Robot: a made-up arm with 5 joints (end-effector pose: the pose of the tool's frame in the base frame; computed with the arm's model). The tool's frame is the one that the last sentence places. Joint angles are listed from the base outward.
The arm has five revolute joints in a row. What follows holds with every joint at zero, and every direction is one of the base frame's. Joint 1 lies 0.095 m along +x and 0.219 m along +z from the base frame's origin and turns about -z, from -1.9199 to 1.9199 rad. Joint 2 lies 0.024 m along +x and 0.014 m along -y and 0.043 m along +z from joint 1 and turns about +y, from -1.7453 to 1.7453 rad. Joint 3 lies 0.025 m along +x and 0.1 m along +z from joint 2 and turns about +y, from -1.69 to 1.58 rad. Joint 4 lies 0.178 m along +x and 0.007 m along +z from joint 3 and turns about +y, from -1.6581 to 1.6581 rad. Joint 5 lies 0.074 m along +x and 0.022 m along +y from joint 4 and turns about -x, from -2.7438 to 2.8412 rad. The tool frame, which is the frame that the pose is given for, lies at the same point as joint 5; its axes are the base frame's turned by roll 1.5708, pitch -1.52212 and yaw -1.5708 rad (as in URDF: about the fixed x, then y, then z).
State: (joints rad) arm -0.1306 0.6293 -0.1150 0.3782 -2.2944
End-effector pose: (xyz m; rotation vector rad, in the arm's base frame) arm 0.3993 0.0480 0.1890 0.7869 -0.2730 -2.1108
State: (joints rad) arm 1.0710 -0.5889 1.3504 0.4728 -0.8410
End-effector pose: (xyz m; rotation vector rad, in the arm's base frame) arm 0.1726 -0.1255 0.1714 -0.0359 -0.3949 -1.9394
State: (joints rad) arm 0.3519 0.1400 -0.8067 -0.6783 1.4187
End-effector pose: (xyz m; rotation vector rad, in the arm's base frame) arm 0.2994 -0.0665 0.5452 -2.2299 -1.9160 0.1625
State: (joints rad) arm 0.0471 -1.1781 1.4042 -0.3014 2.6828
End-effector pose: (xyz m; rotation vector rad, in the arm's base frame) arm 0.2852 -0.0010 0.2959 -2.0105 -0.4711 1.8419
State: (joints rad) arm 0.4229 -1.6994 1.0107 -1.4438 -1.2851
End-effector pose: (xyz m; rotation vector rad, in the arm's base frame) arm 0.1121 0.0011 0.4551 -1.1962 2.4424 -0.6038
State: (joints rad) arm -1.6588 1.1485 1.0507 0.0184 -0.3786
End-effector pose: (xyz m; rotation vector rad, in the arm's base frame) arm 0.0886 -0.0187 0.0730 -0.5946 0.3466 1.1860
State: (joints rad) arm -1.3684 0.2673 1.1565 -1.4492 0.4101
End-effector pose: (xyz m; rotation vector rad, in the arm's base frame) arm 0.1236 0.1794 0.1787 0.8531 -1.5487 1.3119
